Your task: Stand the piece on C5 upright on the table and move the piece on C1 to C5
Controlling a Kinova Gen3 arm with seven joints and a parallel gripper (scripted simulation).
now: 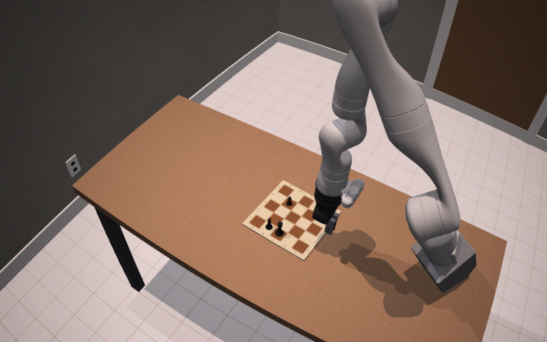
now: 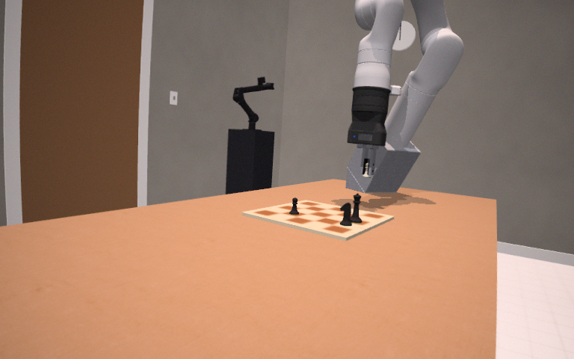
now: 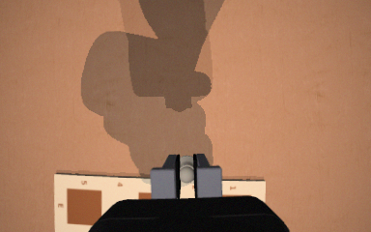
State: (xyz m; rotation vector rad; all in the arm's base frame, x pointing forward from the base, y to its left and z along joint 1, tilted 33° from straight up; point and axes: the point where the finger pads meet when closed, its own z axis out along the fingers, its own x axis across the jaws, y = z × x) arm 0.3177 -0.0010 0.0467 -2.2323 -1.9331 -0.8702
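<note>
The chessboard lies 130 mm ahead of my hand, 100 mm below it and 40 mm to the right of it. Round my hand: white pawn 10 mm below; then black pawn 160 mm ahead, 90 mm to the right, 80 mm below.
</note>
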